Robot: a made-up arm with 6 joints. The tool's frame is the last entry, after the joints.
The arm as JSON. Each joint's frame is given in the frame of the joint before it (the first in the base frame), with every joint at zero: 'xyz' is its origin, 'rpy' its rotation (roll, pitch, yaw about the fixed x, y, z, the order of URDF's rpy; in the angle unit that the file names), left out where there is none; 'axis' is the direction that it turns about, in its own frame. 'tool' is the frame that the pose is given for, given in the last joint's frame.
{
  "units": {
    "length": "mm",
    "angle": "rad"
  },
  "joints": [
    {
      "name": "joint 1",
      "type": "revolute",
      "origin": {
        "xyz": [
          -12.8,
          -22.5,
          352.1
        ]
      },
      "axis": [
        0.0,
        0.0,
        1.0
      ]
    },
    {
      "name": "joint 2",
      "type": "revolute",
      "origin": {
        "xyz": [
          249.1,
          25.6,
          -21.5
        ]
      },
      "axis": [
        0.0,
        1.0,
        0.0
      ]
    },
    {
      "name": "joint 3",
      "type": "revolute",
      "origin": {
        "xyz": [
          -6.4,
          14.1,
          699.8
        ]
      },
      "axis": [
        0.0,
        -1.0,
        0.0
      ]
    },
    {
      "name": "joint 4",
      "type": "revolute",
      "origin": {
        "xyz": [
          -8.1,
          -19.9,
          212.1
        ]
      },
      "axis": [
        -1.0,
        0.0,
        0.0
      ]
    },
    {
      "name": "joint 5",
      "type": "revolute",
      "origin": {
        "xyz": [
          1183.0,
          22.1,
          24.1
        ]
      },
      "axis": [
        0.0,
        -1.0,
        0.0
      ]
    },
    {
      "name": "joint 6",
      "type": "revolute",
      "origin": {
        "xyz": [
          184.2,
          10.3,
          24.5
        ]
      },
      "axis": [
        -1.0,
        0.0,
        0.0
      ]
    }
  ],
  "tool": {
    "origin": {
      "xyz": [
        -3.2,
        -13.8,
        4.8
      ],
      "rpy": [
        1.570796,
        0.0,
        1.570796
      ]
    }
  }
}
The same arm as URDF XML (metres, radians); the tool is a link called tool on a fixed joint. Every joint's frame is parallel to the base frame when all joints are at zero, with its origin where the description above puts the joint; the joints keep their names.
<robot name="arm">
  <joint name="tool_fixed" type="fixed">
    <parent link="link6"/>
    <child link="tool"/>
    <origin xyz="-0.0032 -0.0138 0.0048" rpy="1.5708 0.0000 1.5708"/>
  </joint>
  <joint name="joint 6" type="continuous">
    <parent link="link5"/>
    <child link="link6"/>
    <origin xyz="0.1842 0.0103 0.0245" rpy="0.0000 0.0000 0.0000"/>
    <axis xyz="-1 0 0"/>
  </joint>
  <joint name="joint 5" type="continuous">
    <parent link="link4"/>
    <child link="link5"/>
    <origin xyz="1.1830 0.0221 0.0241" rpy="0.0000 0.0000 0.0000"/>
    <axis xyz="0 -1 0"/>
  </joint>
  <joint name="joint 4" type="continuous">
    <parent link="link3"/>
    <child link="link4"/>
    <origin xyz="-0.0081 -0.0199 0.2121" rpy="0.0000 0.0000 0.0000"/>
    <axis xyz="-1 0 0"/>
  </joint>
  <joint name="joint 3" type="continuous">
    <parent link="link2"/>
    <child link="link3"/>
    <origin xyz="-0.0064 0.0141 0.6998" rpy="0.0000 0.0000 0.0000"/>
    <axis xyz="0 -1 0"/>
  </joint>
  <joint name="joint 2" type="continuous">
    <parent link="link1"/>
    <child link="link2"/>
    <origin xyz="0.2491 0.0256 -0.0215" rpy="0.0000 0.0000 0.0000"/>
    <axis xyz="0 1 0"/>
  </joint>
  <joint name="joint 1" type="continuous">
    <parent link="base_link"/>
    <child link="link1"/>
    <origin xyz="-0.0128 -0.0225 0.3521" rpy="0.0000 0.0000 0.0000"/>
    <axis xyz="0 0 1"/>
  </joint>
  <link name="base_link"/>
  <link name="link1"/>
  <link name="link2"/>
  <link name="link3"/>
  <link name="link4"/>
  <link name="link5"/>
  <link name="link6"/>
  <link name="tool"/>
</robot>

